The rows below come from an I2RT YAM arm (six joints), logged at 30 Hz.
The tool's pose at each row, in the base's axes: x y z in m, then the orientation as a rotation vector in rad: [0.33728 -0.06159 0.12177 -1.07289 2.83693 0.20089]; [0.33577 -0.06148 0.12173 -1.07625 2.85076 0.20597]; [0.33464 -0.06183 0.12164 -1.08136 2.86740 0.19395]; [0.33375 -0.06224 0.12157 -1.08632 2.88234 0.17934]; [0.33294 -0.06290 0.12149 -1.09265 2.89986 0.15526]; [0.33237 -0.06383 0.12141 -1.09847 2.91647 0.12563]
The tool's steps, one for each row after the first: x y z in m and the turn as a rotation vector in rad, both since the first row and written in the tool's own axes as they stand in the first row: [0.00106 0.00108 -0.00002 -0.00754 0.01246 0.00223]; [0.00214 0.00156 -0.00004 -0.00533 0.03092 0.00360]; [0.00309 0.00184 -0.00008 -0.00112 0.04833 0.00448]; [0.00413 0.00188 -0.00014 0.00790 0.07023 0.00496]; [0.00517 0.00156 -0.00024 0.02044 0.09233 0.00530]
